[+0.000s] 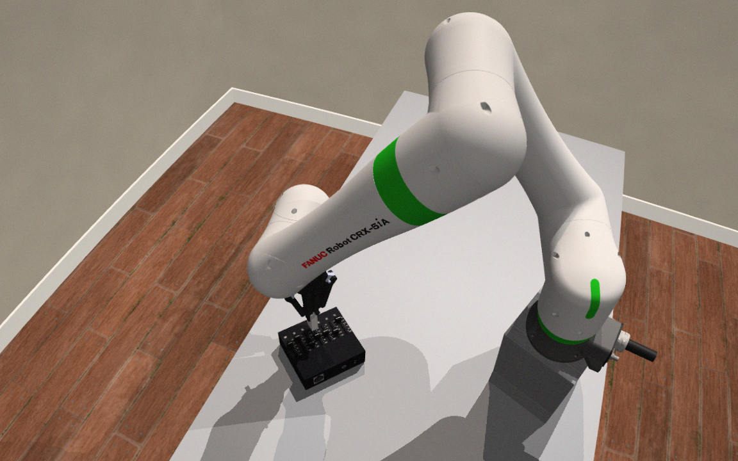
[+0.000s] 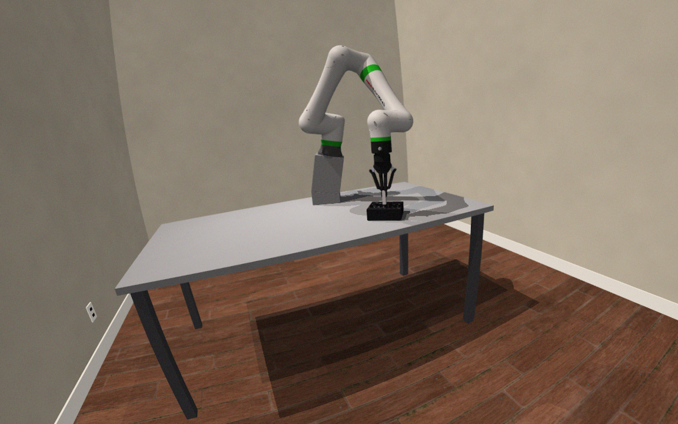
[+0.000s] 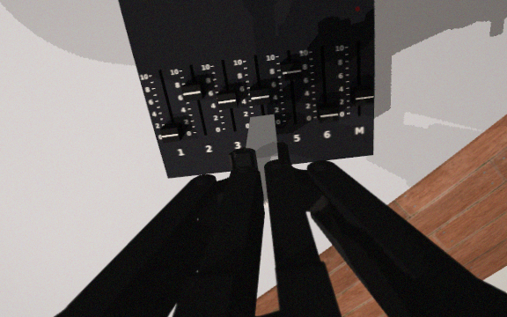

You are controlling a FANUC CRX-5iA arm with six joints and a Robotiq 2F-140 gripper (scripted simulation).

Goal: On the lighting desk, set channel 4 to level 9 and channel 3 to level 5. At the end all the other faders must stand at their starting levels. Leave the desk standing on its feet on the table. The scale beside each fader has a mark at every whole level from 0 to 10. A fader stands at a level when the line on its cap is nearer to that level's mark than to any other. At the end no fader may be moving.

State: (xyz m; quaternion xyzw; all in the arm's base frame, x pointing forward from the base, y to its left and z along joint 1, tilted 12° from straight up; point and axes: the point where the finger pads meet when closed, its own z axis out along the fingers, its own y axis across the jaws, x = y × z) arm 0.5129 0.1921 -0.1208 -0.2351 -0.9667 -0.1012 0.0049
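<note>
My hand is 2 cm past the channel 4 fader, 1 cm to the right of it and 4 cm above it. The rest, counted from my hand: channel 5 fader 2 cm behind, 4 cm to the left, 4 cm below; channel 6 fader 1 cm ahead, 4 cm to the left, 4 cm below; channel 3 cap 3 cm behind, 1 cm to the right, 4 cm below.
</note>
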